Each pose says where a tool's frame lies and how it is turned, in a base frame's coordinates. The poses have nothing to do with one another.
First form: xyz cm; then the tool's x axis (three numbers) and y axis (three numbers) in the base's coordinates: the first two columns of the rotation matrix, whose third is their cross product.
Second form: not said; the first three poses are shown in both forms.
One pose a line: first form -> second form
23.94 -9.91 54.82 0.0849 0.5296 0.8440 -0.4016 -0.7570 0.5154 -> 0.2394 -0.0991 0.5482 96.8 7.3 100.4
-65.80 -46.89 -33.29 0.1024 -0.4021 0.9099 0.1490 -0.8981 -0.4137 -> -0.6580 -0.4689 -0.3329 -113.7 14.2 -105.9
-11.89 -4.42 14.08 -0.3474 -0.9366 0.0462 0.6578 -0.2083 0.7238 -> -0.1189 -0.0442 0.1408 28.4 -45.9 -102.4
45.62 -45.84 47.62 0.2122 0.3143 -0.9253 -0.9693 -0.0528 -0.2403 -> 0.4562 -0.4584 0.4762 -65.4 44.1 70.6
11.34 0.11 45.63 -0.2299 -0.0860 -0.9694 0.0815 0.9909 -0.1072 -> 0.1134 0.0011 0.4563 -0.2 102.9 -8.9
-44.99 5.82 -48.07 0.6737 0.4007 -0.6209 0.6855 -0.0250 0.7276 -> -0.4499 0.0582 -0.4807 94.4 51.5 -16.4
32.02 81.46 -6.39 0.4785 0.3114 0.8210 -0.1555 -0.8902 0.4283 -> 0.3202 0.8146 -0.0639 130.6 7.4 80.2
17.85 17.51 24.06 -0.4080 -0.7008 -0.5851 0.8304 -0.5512 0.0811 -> 0.1785 0.1751 0.2406 40.9 15.8 -117.3
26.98 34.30 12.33 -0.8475 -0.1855 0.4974 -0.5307 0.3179 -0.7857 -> 0.2698 0.3430 0.1233 36.8 -130.3 88.2
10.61 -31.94 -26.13 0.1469 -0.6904 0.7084 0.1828 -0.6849 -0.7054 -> 0.1061 -0.3194 -0.2613 -99.8 28.0 -92.8
